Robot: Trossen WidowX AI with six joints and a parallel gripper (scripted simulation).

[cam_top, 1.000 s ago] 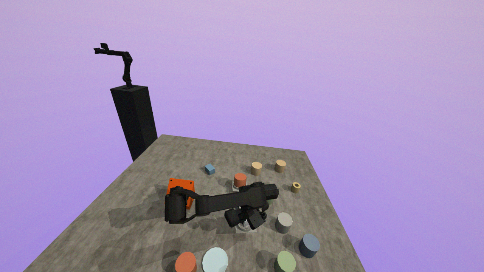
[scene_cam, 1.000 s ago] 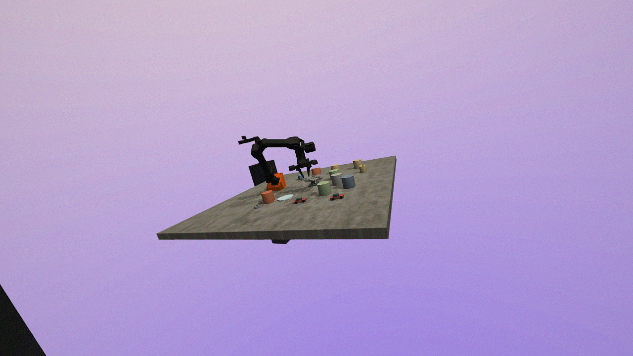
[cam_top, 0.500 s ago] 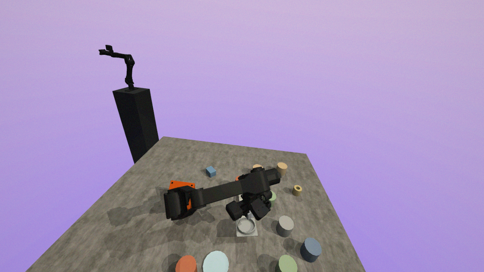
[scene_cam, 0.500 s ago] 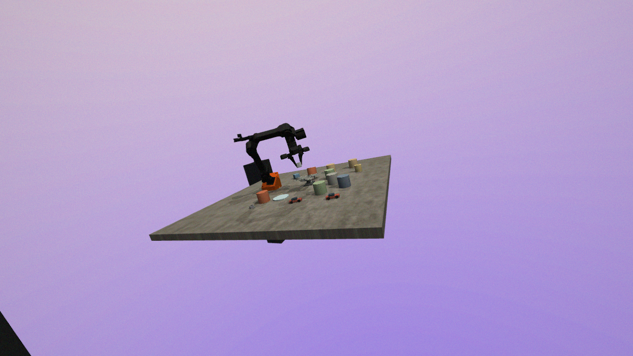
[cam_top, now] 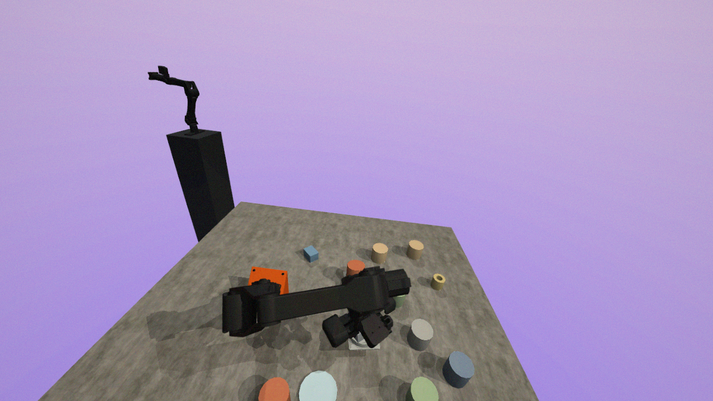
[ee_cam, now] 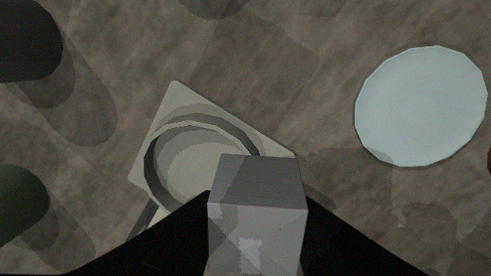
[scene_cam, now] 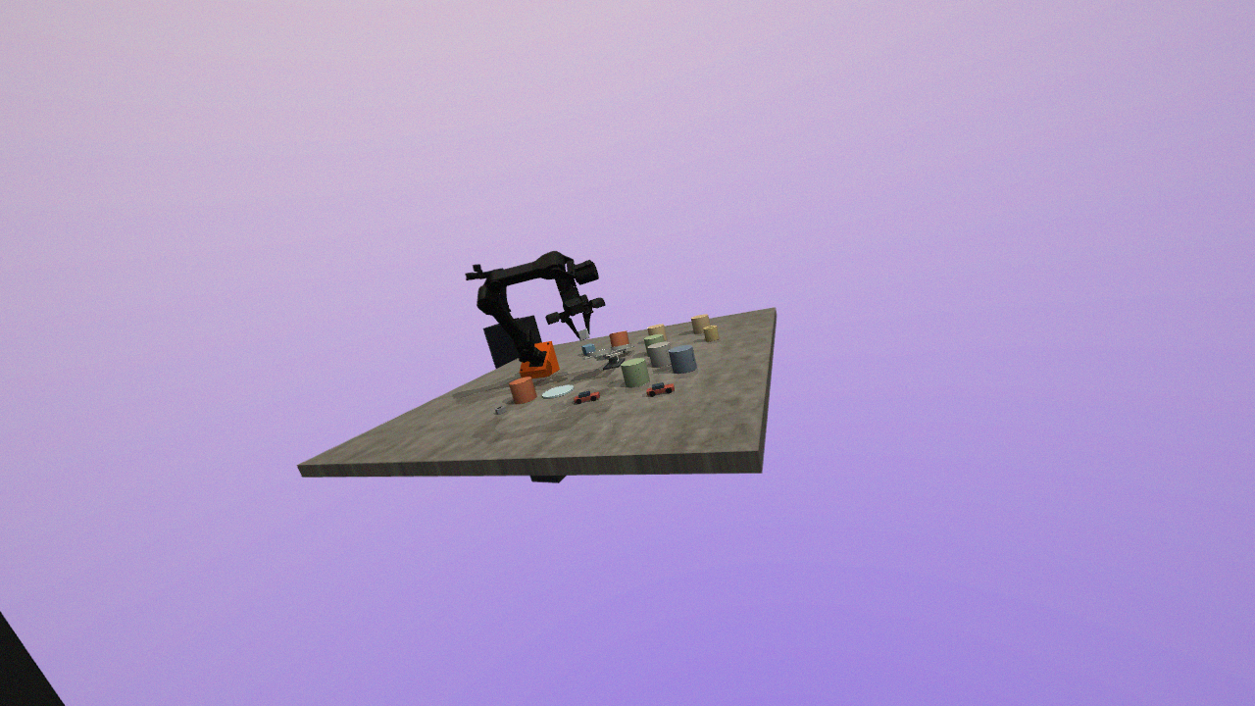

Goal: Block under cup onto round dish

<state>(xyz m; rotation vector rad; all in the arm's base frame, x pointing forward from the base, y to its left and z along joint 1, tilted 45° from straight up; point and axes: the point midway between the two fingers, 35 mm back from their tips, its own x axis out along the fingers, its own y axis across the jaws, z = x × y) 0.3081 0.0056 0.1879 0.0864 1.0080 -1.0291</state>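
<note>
My gripper tip is 140 mm above the pale blue round dish, 100 mm to the left of it and 80 mm past it. Also, from my gripper tip: balance beam (160 mm to the left, 110 mm below, 10 mm behind); grey cylinder (220 mm ahead, 110 mm below, 90 mm to the left); grey block (10 mm above).
</note>
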